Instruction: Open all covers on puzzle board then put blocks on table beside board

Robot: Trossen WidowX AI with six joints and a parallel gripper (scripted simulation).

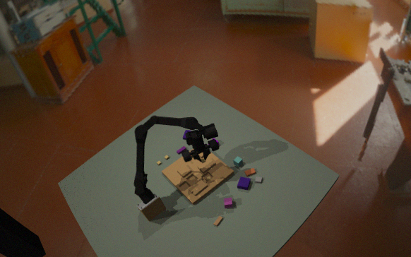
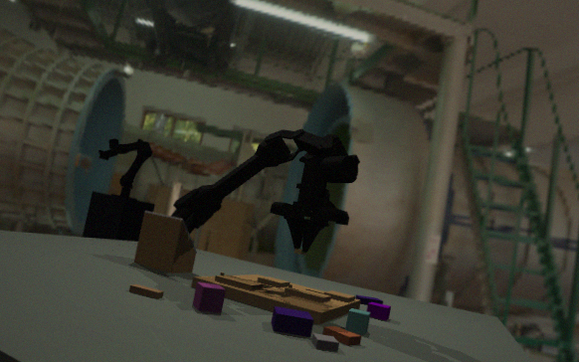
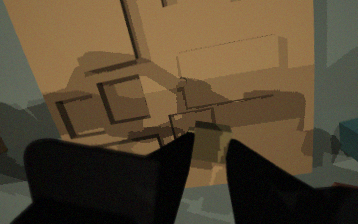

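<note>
Right now my gripper tip is 7 cm past the magenta block, 24 cm to the left of it and 10 cm above it. The rest, counted from my gripper tip: teal block: 17 cm ahead, 9 cm to the right, 10 cm below; then violet block: 17 cm ahead, 12 cm to the left, 10 cm below; then orange block: 16 cm ahead, 19 cm to the right, 11 cm below.
</note>
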